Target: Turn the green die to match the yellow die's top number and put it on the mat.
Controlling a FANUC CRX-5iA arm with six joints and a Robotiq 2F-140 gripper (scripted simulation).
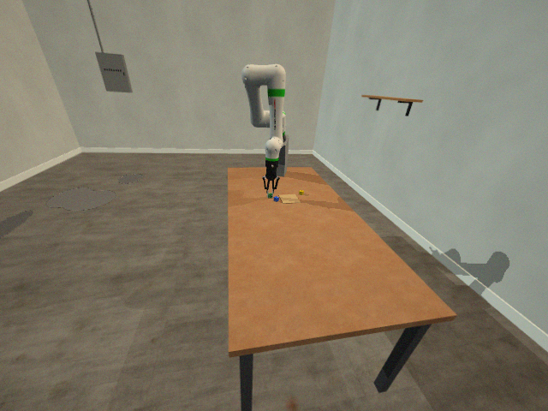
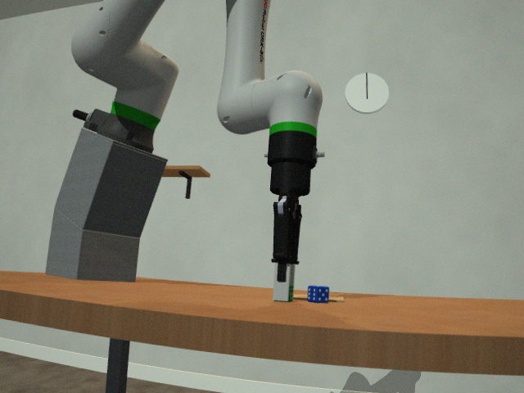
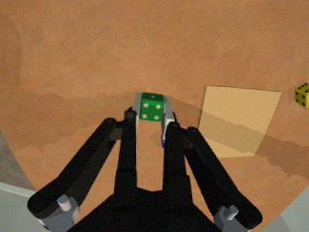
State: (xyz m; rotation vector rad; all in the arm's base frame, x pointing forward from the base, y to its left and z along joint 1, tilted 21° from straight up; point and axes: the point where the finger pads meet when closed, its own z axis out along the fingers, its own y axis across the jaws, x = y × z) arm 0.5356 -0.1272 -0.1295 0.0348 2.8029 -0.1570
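Right now the tan mat is 15 cm to the left of my hand, 3 cm below it and 3 cm ahead of it. The rest, counted from my hand: blue die: 6 cm ahead, 4 cm to the left, 2 cm below; yellow die: 27 cm to the left, 5 cm behind, 2 cm below; green die: 2 cm below.
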